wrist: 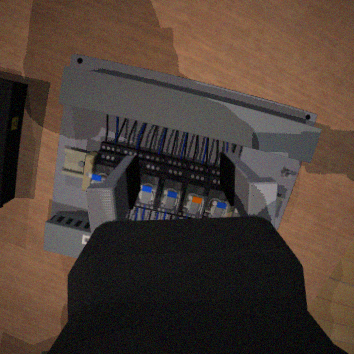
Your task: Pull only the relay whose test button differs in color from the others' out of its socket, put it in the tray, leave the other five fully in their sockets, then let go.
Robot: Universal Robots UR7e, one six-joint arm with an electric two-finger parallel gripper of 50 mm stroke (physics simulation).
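Frame: origin at the arm's base, x ahead, y left, z up, level; millimetres.
Where they show: gripper, fingertip midpoint: (179,170).
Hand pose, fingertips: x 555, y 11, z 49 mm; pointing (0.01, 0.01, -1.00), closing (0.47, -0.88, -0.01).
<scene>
Things, the pixels of their centre, and the offset from my fingertips. "spot": a spot on its surface instead.
- relay with the orange test button, body centre: (193,199) 133 mm down, 54 mm back, 47 mm right
- black tray at a spot on its surface: (9,145) spot: 157 mm down, 99 mm back, 189 mm left
- grey panel at a spot on its surface: (75,117) spot: 178 mm down, 35 mm back, 128 mm left
- wide grey duct at the middle of its body: (191,113) 158 mm down, 34 mm ahead, 1 mm right
- slotted duct at the middle of its body: (157,253) 158 mm down, 153 mm back, 43 mm right
The relay with the orange test button (197,200) sits in the socket row, right of centre between the fingers. Relays with blue buttons show beside it: one (220,205) to its right, two (171,195) (146,189) to its left, and one (96,178) at the far left end, outside the left finger. The left finger hides the stretch where another relay would be. My gripper (179,170) is open and empty, its fingers spread above the row. The black tray (9,145) is partly in view at the left edge.
The relays stand on a grey panel (75,117) with a wide grey duct (150,107) behind them and a slotted duct (62,237) at lower left. Black and blue wires (162,140) run between sockets and duct. The gripper body covers the lower middle.
</scene>
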